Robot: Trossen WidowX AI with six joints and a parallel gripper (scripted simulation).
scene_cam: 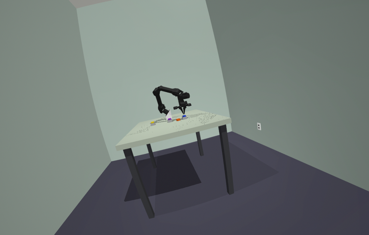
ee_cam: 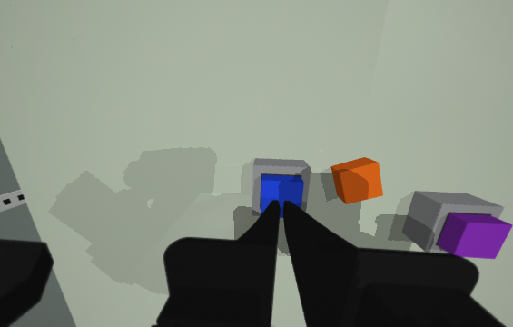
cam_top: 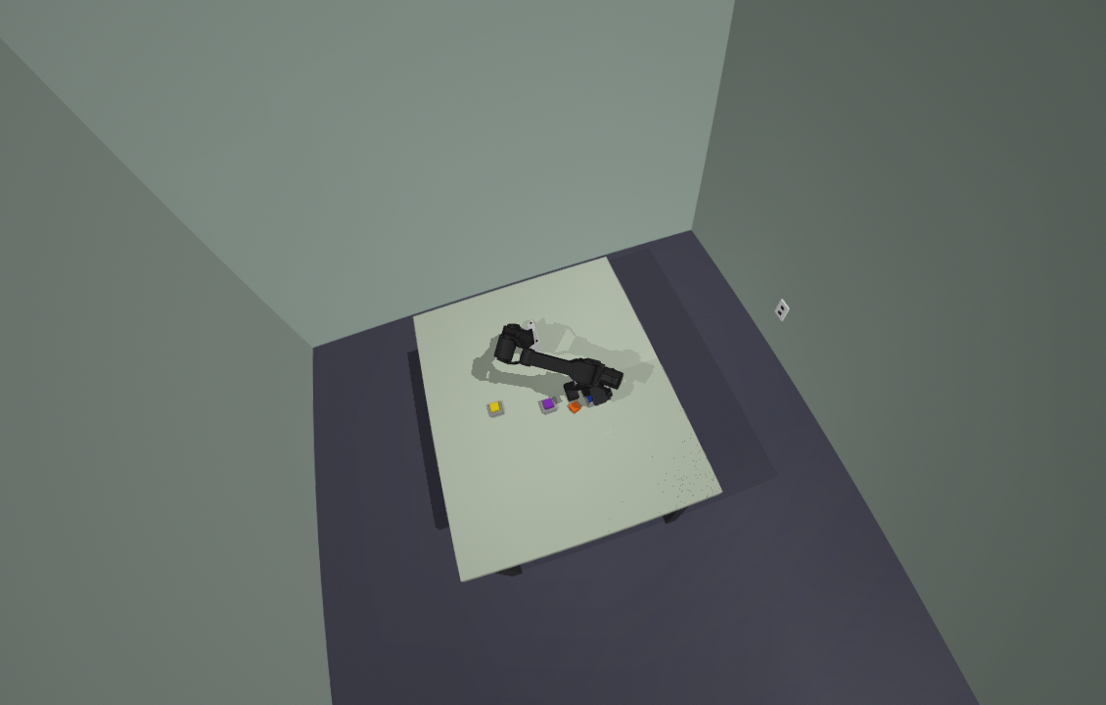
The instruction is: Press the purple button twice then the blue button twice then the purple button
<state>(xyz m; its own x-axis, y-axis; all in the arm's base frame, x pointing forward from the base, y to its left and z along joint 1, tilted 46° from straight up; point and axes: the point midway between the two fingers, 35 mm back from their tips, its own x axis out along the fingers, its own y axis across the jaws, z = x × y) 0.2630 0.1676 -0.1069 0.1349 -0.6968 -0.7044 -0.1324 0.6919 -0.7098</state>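
The blue button is 20 mm below my gripper tip. The rest, counted from my gripper tip: yellow button 30 mm behind, 360 mm to the right, 20 mm below; then orange block 20 mm ahead, 70 mm to the right, 40 mm below; then purple button 10 mm behind, 160 mm to the right, 20 mm below.
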